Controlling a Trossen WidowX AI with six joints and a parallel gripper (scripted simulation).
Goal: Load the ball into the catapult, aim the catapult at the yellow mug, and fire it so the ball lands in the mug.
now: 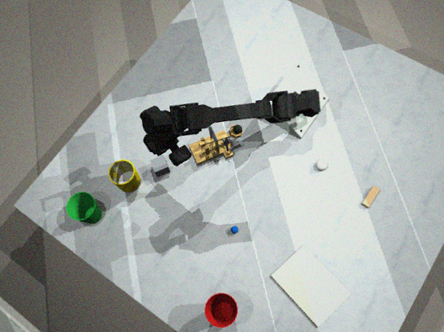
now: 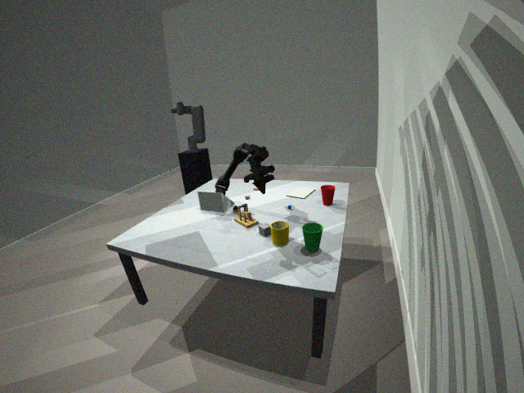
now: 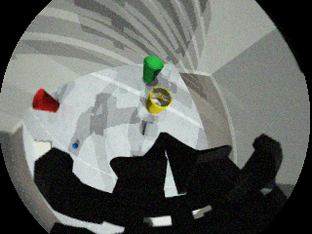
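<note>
My gripper tip is now 24 cm past the dark ball, 15 cm to the right of it and 16 cm above it. The rest, counted from my gripper tip: small grey block: 3 cm to the right, 19 cm below; yellow mug: 10 cm ahead, 10 cm to the right, 19 cm below; wooden catapult: 18 cm behind, 12 cm to the left, 17 cm below.
</note>
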